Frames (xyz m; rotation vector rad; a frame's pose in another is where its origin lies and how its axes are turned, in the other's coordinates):
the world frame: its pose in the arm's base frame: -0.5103 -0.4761 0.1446 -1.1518 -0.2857 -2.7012
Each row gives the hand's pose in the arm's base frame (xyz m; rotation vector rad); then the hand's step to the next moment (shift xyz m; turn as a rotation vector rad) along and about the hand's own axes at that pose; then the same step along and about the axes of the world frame.
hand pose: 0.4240 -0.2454 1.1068 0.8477 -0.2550 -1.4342
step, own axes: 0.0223 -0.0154 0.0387 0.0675 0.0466 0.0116
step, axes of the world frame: 0.0322 0.0249 -0.0240 -0.0082 0.0799 0.0203
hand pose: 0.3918 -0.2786 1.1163 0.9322 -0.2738 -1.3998
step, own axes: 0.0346 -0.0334 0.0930 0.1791 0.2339 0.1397
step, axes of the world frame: 0.0771 0.0451 -0.0546 0.0850 0.2804 0.1431
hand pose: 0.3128 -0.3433 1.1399 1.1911 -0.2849 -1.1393
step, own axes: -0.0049 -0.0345 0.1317 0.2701 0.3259 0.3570
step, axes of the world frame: 0.1037 0.0419 -0.0777 0.2435 0.4774 0.1394
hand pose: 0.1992 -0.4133 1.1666 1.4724 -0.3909 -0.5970
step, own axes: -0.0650 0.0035 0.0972 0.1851 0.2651 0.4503
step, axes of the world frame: 0.0909 0.0131 -0.0725 0.3032 0.4639 0.0133
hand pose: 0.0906 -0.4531 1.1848 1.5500 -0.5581 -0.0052
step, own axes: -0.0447 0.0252 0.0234 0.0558 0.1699 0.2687
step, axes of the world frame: 0.0434 -0.0081 -0.0351 0.2090 0.2444 -0.0279
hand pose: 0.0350 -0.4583 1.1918 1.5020 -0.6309 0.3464
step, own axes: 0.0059 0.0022 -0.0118 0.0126 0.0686 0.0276
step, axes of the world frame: -0.0006 -0.0084 0.0104 0.0708 0.0217 0.0118
